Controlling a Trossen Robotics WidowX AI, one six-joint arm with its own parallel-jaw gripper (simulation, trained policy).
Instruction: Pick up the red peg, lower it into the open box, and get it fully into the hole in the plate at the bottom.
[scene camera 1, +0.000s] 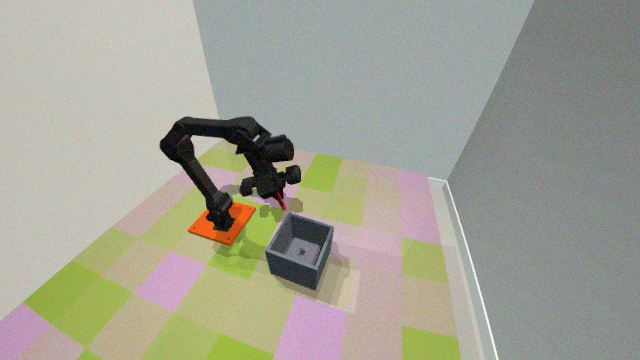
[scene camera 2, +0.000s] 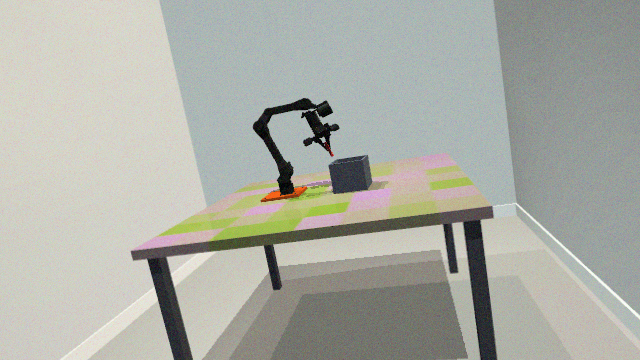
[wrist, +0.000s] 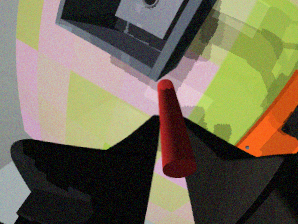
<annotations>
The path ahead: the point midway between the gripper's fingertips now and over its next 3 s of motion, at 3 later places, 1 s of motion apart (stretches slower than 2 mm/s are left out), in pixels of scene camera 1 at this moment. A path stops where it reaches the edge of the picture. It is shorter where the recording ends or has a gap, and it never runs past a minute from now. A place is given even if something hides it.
My gripper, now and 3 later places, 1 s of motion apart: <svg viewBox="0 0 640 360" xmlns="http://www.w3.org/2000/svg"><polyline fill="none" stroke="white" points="280,198 287,224 298,242 303,246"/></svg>
</annotations>
